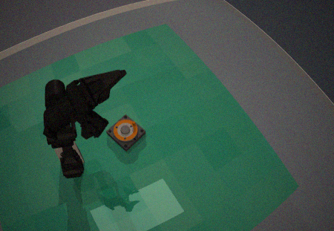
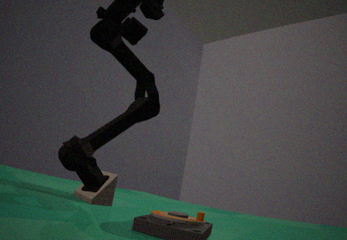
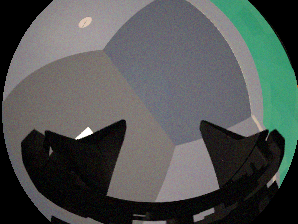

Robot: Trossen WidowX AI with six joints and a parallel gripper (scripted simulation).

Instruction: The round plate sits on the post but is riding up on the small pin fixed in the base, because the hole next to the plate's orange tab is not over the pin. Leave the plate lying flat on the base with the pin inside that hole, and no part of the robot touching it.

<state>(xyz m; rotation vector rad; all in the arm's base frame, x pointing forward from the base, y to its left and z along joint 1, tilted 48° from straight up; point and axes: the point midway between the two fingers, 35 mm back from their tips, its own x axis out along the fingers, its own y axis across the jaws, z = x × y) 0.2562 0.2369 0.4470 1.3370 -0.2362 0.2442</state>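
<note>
The base is 6 cm ahead of my gripper tip, 16 cm to the left of it and 55 cm below it.
</note>
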